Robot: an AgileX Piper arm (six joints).
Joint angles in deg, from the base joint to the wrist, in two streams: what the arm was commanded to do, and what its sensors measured. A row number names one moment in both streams.
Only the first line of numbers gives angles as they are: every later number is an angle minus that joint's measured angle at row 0.
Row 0, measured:
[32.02 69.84 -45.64 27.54 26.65 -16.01]
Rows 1 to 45, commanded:
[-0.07 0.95 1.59 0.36 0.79 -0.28]
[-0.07 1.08 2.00 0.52 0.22 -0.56]
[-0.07 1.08 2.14 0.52 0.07 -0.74]
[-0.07 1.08 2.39 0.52 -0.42 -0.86]
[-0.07 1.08 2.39 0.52 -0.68 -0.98]
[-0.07 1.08 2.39 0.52 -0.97 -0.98]
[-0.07 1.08 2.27 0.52 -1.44 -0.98]
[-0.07 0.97 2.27 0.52 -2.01 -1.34]
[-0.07 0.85 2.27 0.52 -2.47 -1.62]
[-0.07 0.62 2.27 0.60 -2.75 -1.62]
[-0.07 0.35 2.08 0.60 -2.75 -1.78]
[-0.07 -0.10 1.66 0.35 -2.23 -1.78]
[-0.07 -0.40 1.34 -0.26 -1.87 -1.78]
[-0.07 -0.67 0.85 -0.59 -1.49 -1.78]
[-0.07 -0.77 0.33 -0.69 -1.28 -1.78]
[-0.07 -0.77 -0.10 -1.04 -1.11 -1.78]
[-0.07 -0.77 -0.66 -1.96 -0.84 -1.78]
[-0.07 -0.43 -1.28 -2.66 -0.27 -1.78]
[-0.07 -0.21 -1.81 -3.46 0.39 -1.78]
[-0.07 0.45 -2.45 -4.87 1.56 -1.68]
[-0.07 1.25 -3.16 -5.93 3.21 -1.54]
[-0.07 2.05 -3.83 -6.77 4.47 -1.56]
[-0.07 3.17 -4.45 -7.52 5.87 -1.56]
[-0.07 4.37 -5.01 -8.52 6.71 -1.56]
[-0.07 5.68 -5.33 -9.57 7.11 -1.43]
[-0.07 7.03 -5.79 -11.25 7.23 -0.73]
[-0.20 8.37 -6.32 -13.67 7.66 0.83]
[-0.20 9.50 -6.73 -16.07 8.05 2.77]
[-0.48 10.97 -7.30 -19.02 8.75 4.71]
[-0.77 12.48 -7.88 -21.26 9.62 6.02]
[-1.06 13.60 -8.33 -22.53 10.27 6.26]
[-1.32 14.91 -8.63 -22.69 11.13 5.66]
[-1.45 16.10 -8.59 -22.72 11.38 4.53]
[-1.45 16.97 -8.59 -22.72 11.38 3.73]
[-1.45 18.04 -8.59 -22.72 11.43 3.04]
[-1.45 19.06 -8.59 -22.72 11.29 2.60]
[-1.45 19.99 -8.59 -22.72 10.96 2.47]
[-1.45 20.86 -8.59 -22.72 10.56 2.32]
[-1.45 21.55 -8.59 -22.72 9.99 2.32]
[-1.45 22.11 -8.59 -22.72 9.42 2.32]
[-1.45 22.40 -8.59 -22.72 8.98 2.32]
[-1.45 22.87 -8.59 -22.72 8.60 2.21]
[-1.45 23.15 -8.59 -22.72 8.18 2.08]
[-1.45 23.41 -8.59 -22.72 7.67 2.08]
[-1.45 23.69 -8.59 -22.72 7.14 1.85]
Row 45, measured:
[-1.07 22.83 -8.14 -22.24 9.60 2.87]
